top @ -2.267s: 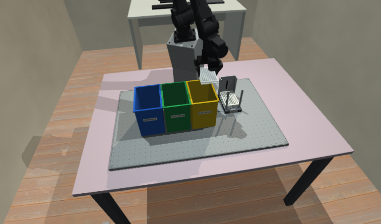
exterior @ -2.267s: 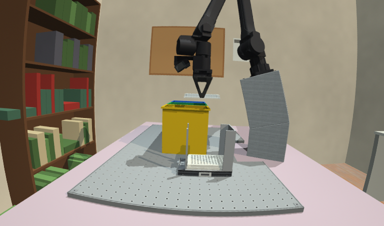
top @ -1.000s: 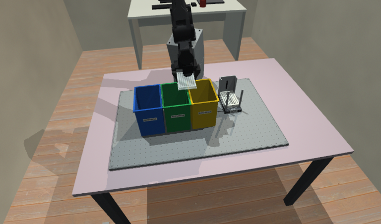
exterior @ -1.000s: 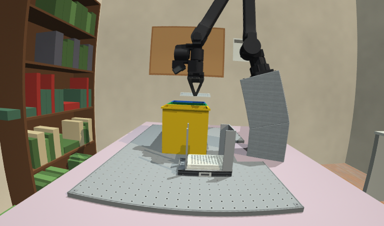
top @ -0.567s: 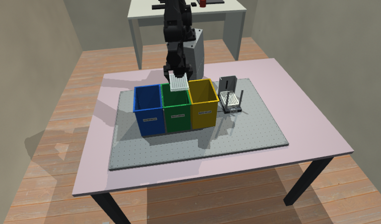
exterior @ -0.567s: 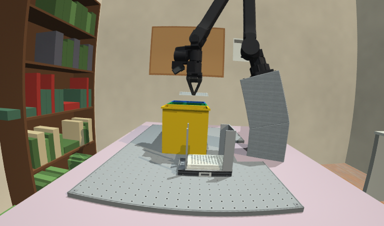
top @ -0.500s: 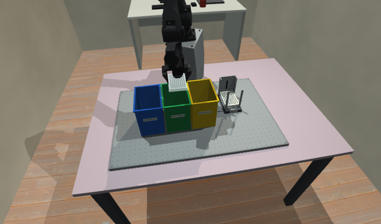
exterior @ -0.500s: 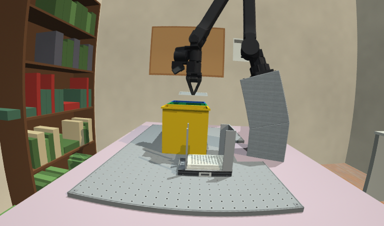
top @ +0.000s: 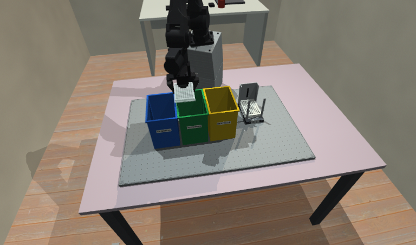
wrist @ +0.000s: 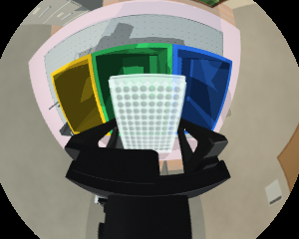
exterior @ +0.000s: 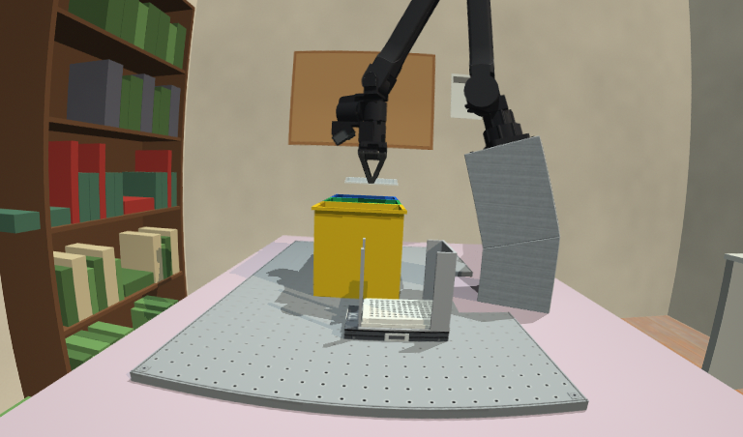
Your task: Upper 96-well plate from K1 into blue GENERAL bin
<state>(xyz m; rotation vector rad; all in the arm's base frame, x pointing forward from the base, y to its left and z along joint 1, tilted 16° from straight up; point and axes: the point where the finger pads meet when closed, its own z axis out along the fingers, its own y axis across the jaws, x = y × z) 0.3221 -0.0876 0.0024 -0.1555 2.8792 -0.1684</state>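
My hand is 140 mm above the blue bin labelled GENERAL, 100 mm to the left of it and 30 mm short of it. The rest, counted from my hand: yellow bin 160 mm to the left, 140 mm below; green bin 140 mm below, 30 mm to the left, 20 mm ahead.
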